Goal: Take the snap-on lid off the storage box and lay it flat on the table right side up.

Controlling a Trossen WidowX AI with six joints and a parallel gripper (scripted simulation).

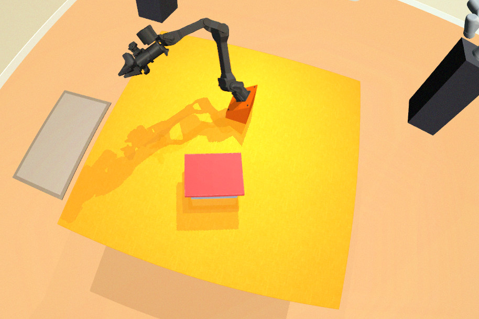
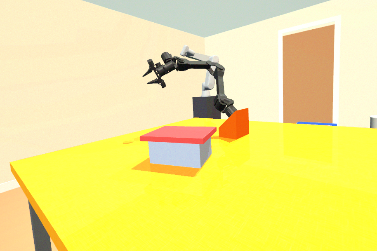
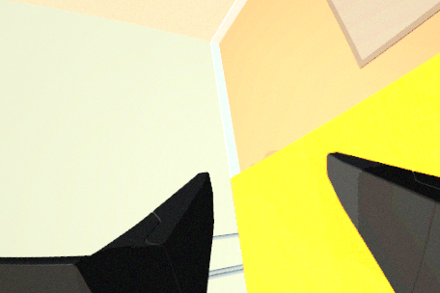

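Now: the red lid 49 cm to the left of my gripper tip, 24 cm below it and 12 cm ahead of it. From my gripper tip the other things lie so: pale blue storage box 49 cm to the left, 29 cm below, 12 cm ahead.
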